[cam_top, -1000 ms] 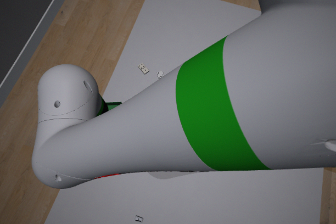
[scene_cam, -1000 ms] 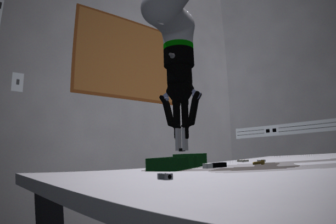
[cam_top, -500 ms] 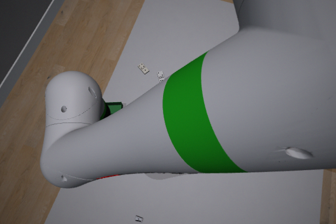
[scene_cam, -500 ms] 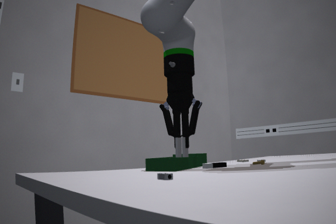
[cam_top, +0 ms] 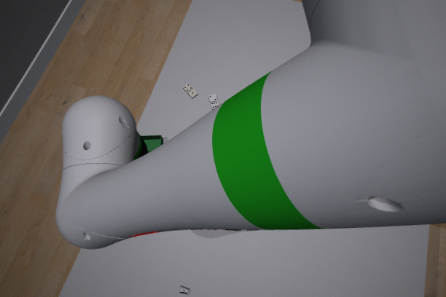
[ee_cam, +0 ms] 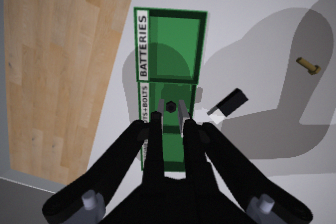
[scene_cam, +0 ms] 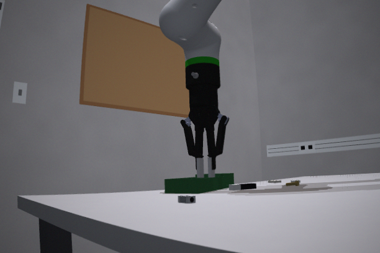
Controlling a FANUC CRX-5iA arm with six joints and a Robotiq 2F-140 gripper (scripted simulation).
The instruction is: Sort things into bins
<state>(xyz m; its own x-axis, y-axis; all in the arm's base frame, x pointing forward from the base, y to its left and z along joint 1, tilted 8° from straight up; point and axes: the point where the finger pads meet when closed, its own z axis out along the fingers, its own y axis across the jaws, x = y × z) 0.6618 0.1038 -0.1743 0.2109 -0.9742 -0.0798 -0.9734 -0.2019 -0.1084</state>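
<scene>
The brass bolt is 19 cm behind my hand, 12 cm to the right of it and 4 cm below it. Round my hand: black nut (3 cm below); grey sharpener (16 cm behind, 28 cm to the left, 4 cm below); black-and-white eraser (9 cm behind, 2 cm to the right, 4 cm below).
</scene>
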